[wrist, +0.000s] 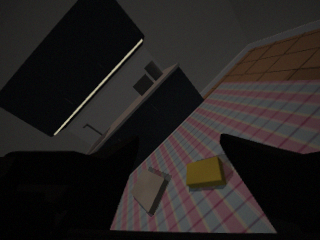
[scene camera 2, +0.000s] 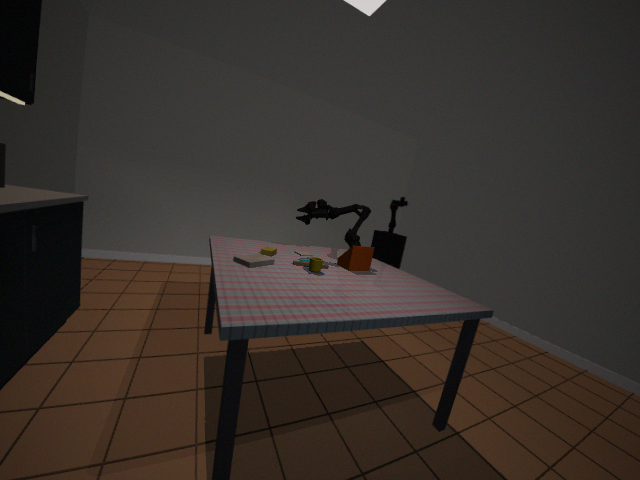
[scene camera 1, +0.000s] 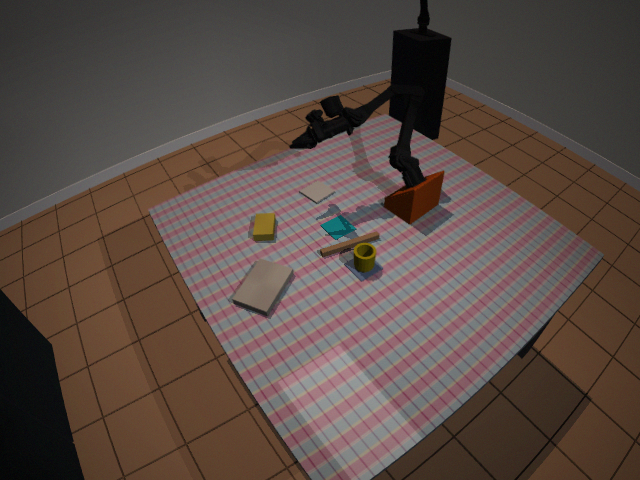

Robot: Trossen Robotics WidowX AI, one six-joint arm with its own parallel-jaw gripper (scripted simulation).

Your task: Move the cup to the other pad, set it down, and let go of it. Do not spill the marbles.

Labels:
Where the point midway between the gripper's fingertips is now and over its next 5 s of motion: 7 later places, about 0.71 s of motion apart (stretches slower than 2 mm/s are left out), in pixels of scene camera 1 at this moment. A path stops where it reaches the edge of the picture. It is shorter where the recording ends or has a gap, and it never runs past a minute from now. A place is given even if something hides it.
My gripper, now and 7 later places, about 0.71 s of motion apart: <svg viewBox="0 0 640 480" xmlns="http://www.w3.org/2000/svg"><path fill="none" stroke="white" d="M290 145L325 217L369 239L367 246L367 252L369 242L365 237L357 228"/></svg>

